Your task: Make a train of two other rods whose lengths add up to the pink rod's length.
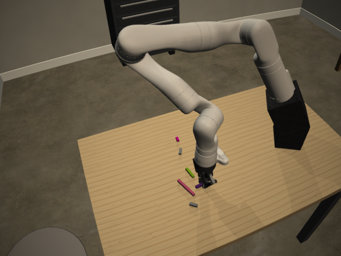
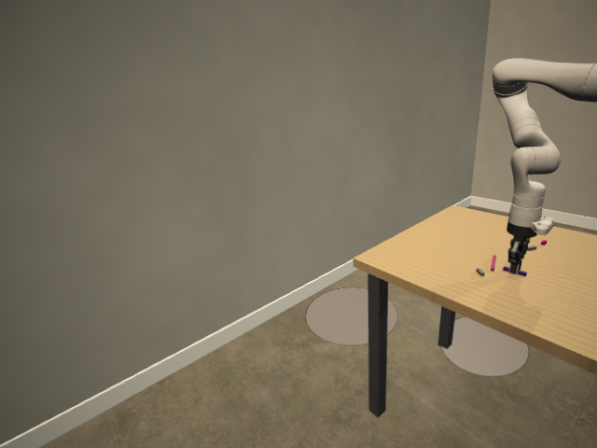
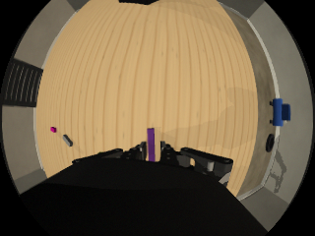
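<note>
Now: the purple rod 2 cm below my hand. The rest, counted from my hand: magenta rod (7 cm behind, 25 cm to the right, 2 cm below); then lime rod (8 cm to the right, 2 cm below); then pink rod (6 cm ahead, 3 cm to the right, 2 cm below).
</note>
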